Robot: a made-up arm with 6 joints.
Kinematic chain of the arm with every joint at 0, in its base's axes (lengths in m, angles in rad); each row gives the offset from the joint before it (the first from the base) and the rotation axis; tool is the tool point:
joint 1: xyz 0 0 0.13 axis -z
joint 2: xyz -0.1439 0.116 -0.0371 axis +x
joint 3: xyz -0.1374 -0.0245 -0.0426 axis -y
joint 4: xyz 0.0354 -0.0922 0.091 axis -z
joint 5: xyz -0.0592 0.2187 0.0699 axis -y
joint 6: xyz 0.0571 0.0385 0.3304 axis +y
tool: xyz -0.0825 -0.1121 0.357
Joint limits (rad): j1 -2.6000..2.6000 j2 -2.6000..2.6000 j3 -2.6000..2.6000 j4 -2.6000..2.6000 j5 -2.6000..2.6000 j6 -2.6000..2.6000
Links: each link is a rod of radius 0.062 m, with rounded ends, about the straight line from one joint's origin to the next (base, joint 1, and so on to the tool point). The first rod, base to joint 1, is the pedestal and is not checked.
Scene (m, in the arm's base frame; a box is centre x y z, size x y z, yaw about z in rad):
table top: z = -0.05
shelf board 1: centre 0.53 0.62 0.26 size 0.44 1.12 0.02 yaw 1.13
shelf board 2: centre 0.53 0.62 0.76 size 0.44 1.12 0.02 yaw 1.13
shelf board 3: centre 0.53 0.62 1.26 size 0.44 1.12 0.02 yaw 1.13
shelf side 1: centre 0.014 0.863 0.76 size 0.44 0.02 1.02 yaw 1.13
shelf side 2: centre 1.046 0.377 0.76 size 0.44 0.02 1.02 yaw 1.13
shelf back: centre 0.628 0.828 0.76 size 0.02 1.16 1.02 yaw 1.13
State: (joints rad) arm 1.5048 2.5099 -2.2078 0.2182 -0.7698 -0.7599
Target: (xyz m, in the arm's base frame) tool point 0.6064 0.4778 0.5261
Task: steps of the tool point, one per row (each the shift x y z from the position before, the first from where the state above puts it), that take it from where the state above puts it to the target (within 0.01 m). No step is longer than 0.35 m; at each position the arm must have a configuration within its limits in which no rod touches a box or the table.
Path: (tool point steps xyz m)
1: 0.1193 0.2934 -0.0026
2: -0.0126 0.3294 -0.0676

